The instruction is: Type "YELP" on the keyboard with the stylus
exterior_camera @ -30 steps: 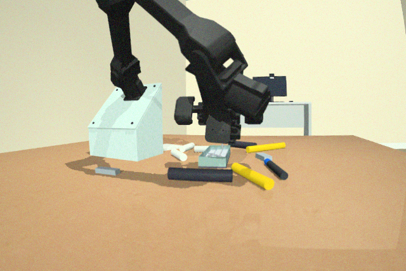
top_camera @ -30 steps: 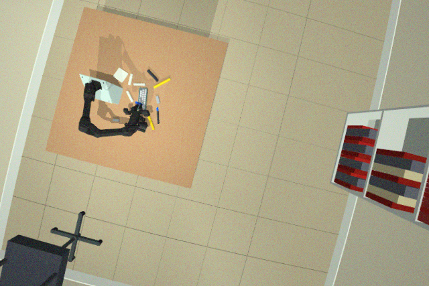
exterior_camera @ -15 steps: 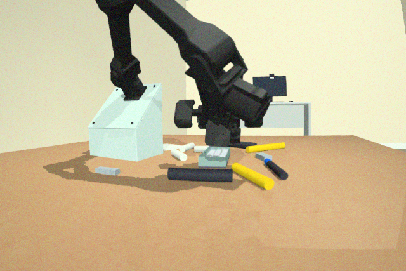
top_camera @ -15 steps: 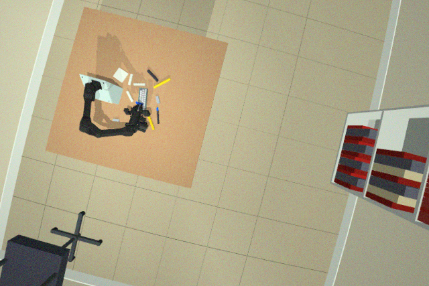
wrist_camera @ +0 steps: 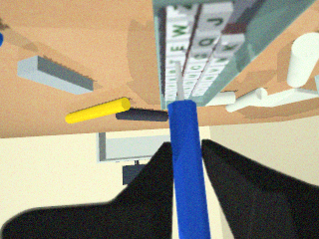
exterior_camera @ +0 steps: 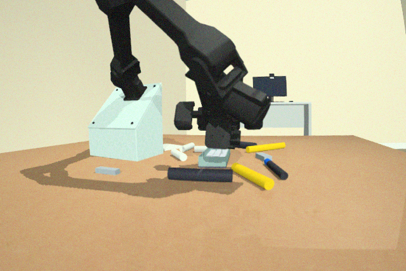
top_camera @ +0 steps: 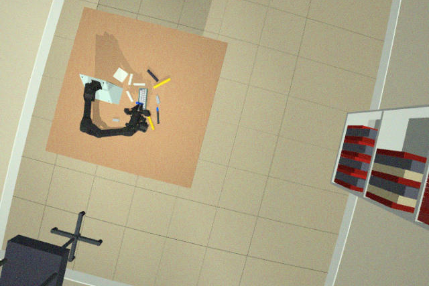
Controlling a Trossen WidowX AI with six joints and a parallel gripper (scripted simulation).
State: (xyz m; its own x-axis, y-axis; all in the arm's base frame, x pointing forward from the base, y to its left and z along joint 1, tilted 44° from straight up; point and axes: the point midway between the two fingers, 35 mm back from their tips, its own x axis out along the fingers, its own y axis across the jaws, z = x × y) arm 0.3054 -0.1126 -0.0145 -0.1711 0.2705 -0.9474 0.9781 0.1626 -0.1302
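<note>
Now: gripper tip 13 cm short of the blue-banded marker, 3 cm to the left of it and 7 cm above it. From my gripper tip the other things lie so: grey block (20 cm behind, 19 cm to the right, 8 cm below); yellow rod (9 cm ahead, 22 cm to the left, 7 cm below); blue stylus (1 cm below).
</note>
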